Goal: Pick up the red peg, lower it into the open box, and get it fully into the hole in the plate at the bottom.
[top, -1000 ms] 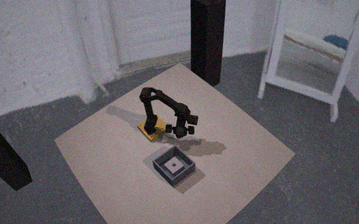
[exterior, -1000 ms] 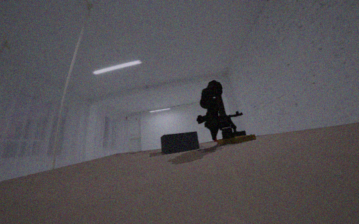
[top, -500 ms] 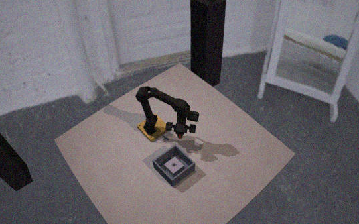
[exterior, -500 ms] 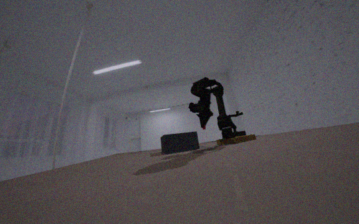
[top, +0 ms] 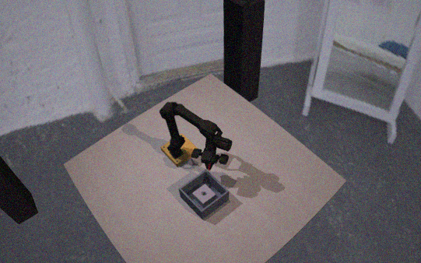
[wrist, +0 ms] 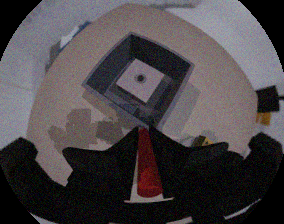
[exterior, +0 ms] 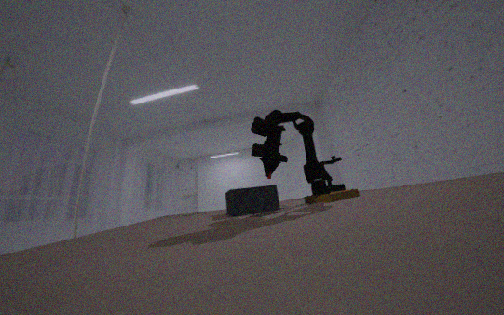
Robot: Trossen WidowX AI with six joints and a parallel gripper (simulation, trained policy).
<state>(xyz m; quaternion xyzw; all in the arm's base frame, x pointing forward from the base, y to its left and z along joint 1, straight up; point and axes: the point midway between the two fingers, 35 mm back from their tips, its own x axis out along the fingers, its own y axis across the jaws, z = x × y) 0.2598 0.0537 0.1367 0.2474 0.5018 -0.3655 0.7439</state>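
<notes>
Now: the plate 9 cm to the right of my gripper tip, 9 cm below it and 7 cm ahead of it. From my gripper tip the other things lie so: red peg 3 cm above, 1 cm to the left, 1 cm behind; then box 11 cm below, 9 cm to the right, 7 cm ahead.
</notes>
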